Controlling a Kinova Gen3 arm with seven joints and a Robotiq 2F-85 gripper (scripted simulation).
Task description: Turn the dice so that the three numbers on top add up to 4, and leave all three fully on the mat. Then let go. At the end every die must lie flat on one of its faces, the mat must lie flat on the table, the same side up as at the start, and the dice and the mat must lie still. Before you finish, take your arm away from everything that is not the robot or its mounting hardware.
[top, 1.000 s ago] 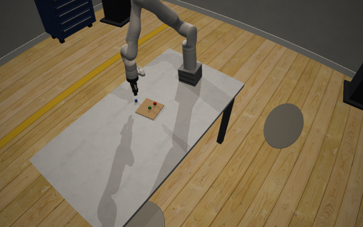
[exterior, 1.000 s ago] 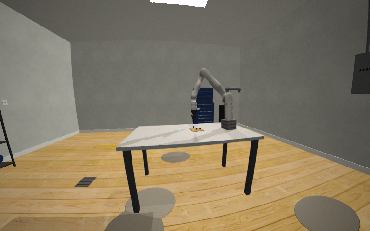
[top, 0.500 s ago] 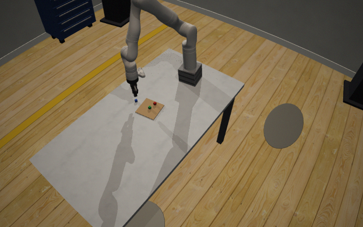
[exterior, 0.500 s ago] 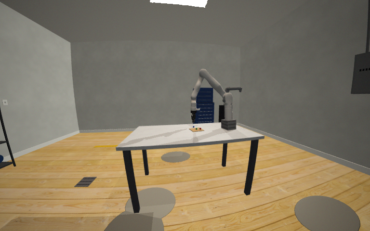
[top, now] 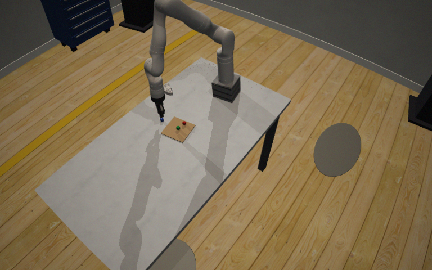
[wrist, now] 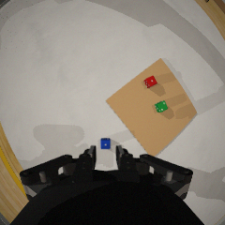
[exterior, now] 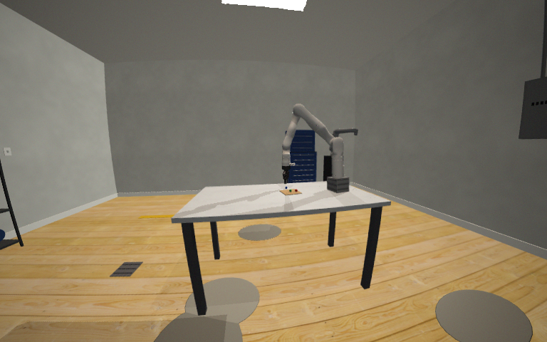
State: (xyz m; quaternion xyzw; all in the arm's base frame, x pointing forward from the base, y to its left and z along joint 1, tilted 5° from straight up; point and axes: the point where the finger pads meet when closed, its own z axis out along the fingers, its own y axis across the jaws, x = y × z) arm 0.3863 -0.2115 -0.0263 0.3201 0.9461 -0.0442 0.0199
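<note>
The blue die lies 60 mm below my hand. Also, from my hand: tan mat 10 mm ahead, 120 mm to the left, 60 mm below; then green die 10 mm ahead, 120 mm to the left, 50 mm below; then red die 40 mm behind, 130 mm to the left, 50 mm below.
</note>
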